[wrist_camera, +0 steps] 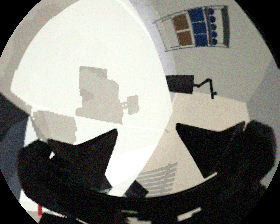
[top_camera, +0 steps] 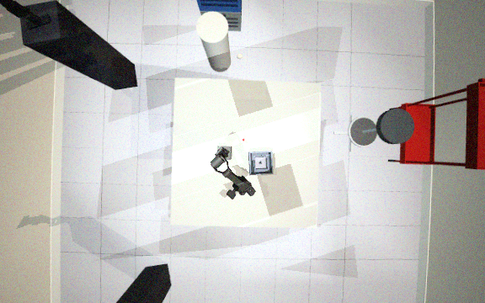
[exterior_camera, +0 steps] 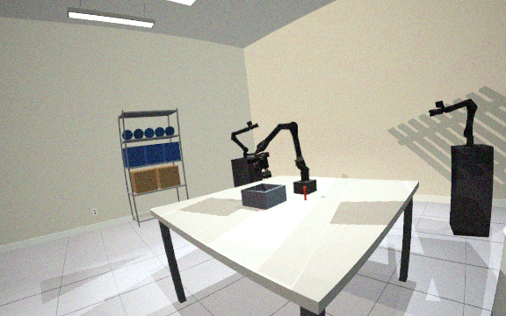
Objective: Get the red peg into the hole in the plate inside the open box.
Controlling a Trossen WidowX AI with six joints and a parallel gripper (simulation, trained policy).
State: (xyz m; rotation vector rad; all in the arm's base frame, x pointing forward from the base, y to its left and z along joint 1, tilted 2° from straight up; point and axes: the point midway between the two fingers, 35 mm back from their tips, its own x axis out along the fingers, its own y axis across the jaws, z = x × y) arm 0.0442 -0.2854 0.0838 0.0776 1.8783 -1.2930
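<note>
Now: the red peg 17 cm ahead of my gripper tip, 38 cm to the left of it and 9 cm below it. From my gripper tip the other things lie so: plate (28 cm ahead, 17 cm to the left, 9 cm below); grey box (28 cm ahead, 17 cm to the left, 11 cm below).
</note>
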